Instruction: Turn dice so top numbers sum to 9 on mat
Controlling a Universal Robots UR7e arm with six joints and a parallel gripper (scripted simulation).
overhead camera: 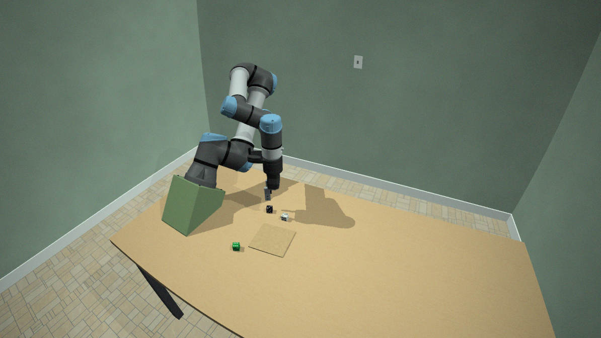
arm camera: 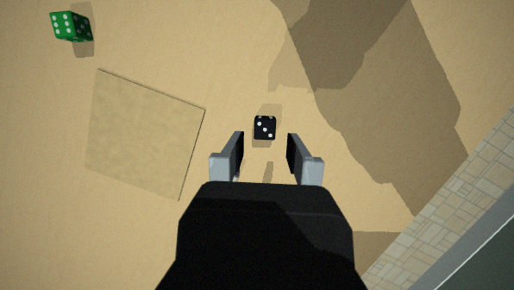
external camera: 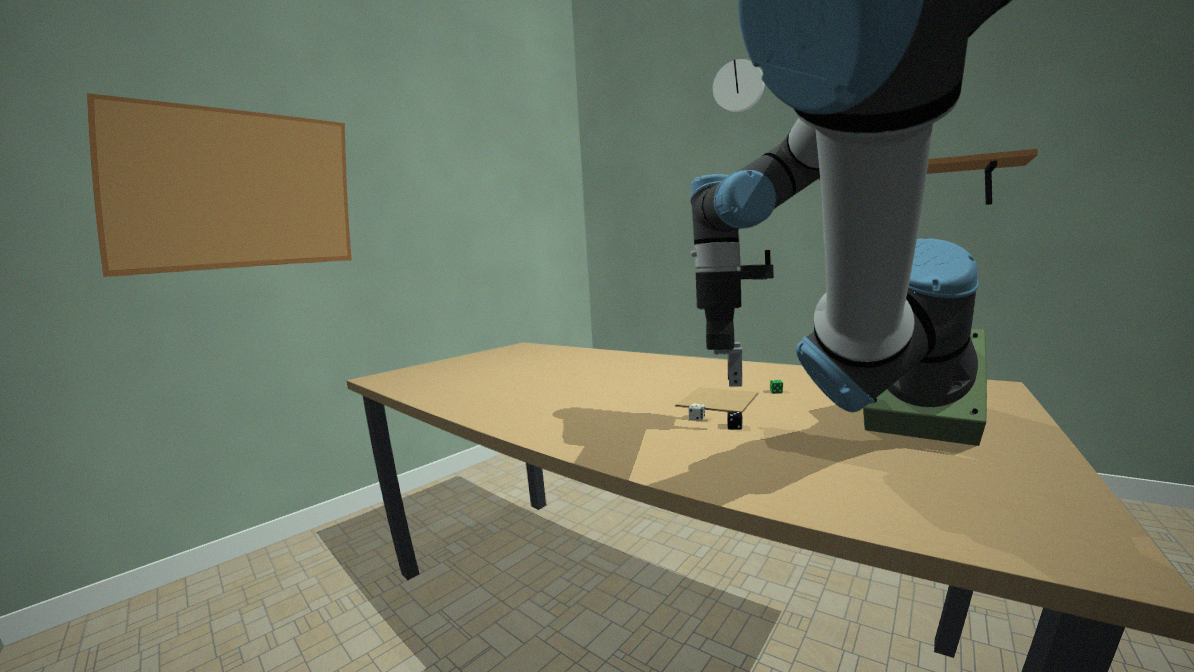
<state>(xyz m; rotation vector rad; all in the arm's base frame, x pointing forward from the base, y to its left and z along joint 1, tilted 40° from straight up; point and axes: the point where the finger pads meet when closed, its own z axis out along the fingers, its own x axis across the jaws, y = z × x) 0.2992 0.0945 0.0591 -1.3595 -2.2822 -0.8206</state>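
The black die lies 9 cm below my hand. Round my hand: white die (8 cm ahead, 1 cm to the right, 9 cm below); green die (1 cm ahead, 24 cm to the right, 9 cm below); tan mat (10 cm ahead, 13 cm to the right, 10 cm below).
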